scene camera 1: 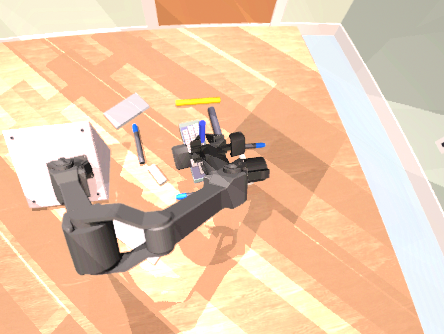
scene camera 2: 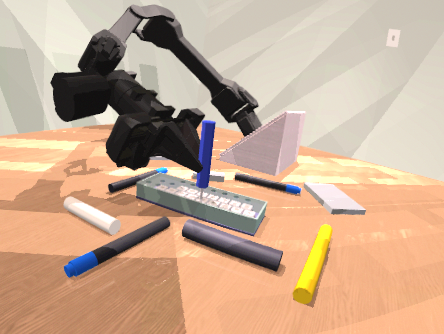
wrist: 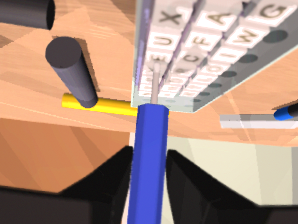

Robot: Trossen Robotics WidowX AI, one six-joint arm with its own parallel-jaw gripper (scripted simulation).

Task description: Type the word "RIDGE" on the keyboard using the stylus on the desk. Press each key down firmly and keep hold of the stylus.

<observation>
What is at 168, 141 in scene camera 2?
My gripper.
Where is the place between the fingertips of my gripper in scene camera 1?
At 202, 135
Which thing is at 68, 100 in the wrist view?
A yellow cylinder.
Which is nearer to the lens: the blue stylus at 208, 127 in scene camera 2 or the flat grey slab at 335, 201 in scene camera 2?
The blue stylus.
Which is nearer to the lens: the yellow cylinder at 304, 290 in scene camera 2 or the flat grey slab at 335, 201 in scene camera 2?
The yellow cylinder.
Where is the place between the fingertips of my gripper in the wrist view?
149, 155
</observation>
